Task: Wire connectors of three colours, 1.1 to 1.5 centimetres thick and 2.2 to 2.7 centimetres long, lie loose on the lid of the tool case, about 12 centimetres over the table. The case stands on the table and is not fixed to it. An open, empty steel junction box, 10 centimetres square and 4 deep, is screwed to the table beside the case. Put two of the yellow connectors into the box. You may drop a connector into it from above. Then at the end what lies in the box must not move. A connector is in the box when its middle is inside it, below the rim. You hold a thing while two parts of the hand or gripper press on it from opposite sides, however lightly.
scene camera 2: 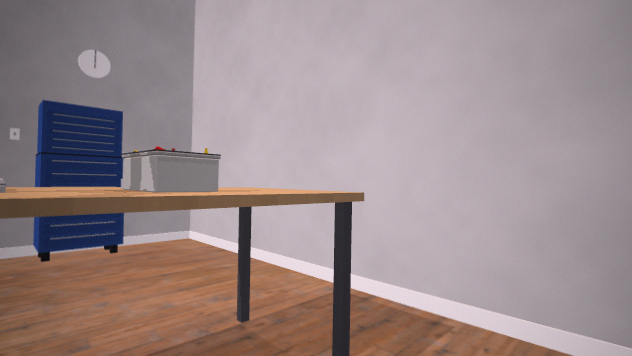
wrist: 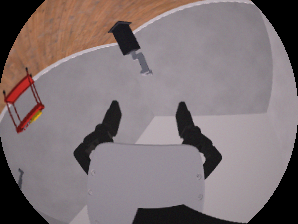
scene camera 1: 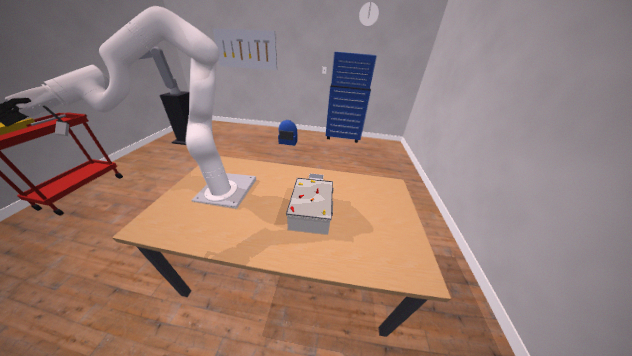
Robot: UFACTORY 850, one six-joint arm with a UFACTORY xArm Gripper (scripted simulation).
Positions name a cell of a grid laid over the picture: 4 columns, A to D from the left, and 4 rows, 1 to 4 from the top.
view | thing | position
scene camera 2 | grey tool case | A2
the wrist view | my gripper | B2
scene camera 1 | grey tool case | B3
